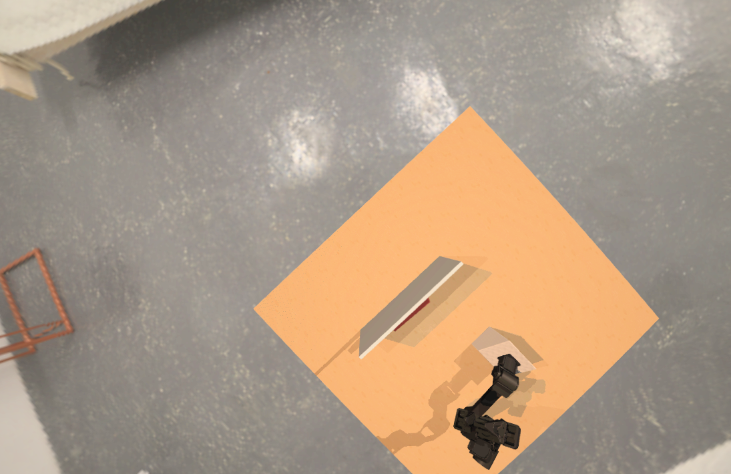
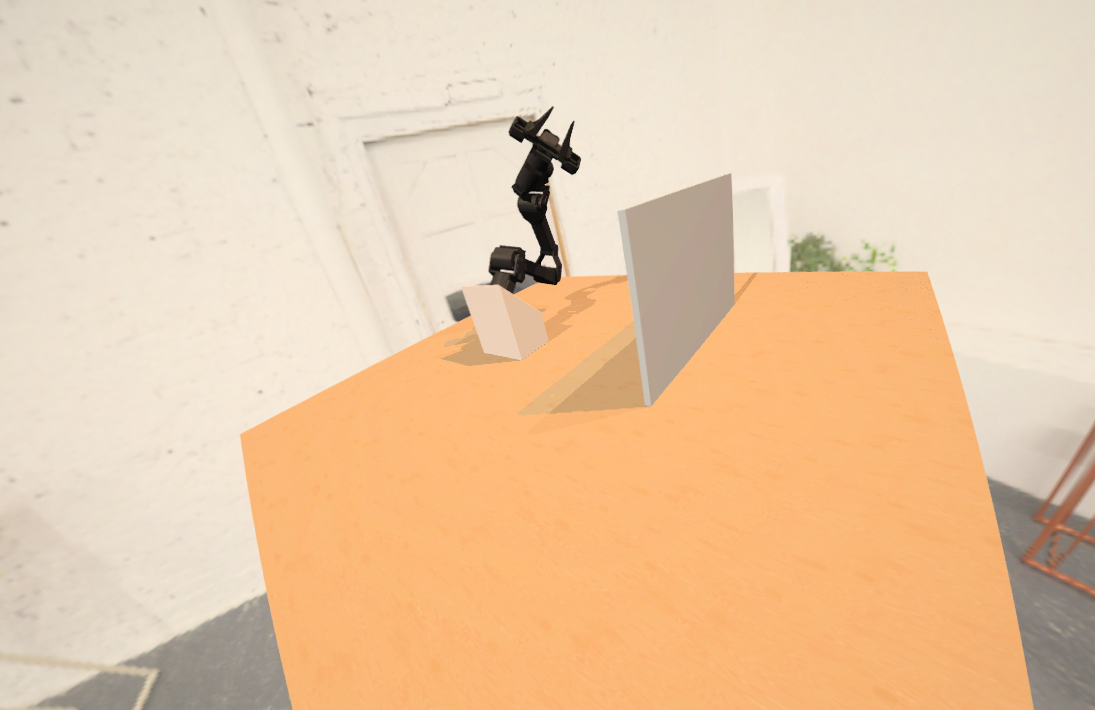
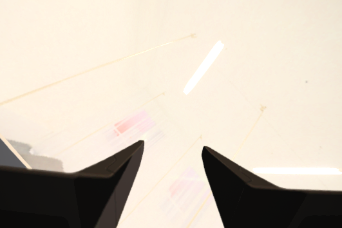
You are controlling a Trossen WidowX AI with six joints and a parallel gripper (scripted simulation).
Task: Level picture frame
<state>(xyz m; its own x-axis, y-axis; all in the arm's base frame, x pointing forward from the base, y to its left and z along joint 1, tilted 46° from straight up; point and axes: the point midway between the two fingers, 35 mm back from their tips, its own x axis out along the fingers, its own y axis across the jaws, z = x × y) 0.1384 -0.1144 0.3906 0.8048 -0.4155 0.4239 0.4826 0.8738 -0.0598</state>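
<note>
Now: the dark red picture frame 270 mm ahead of my gripper tip, 80 mm to the right of it and 350 mm below it. The rest, counted from my gripper tip: grey wall panel (290 mm ahead, 80 mm to the right, 360 mm below).
</note>
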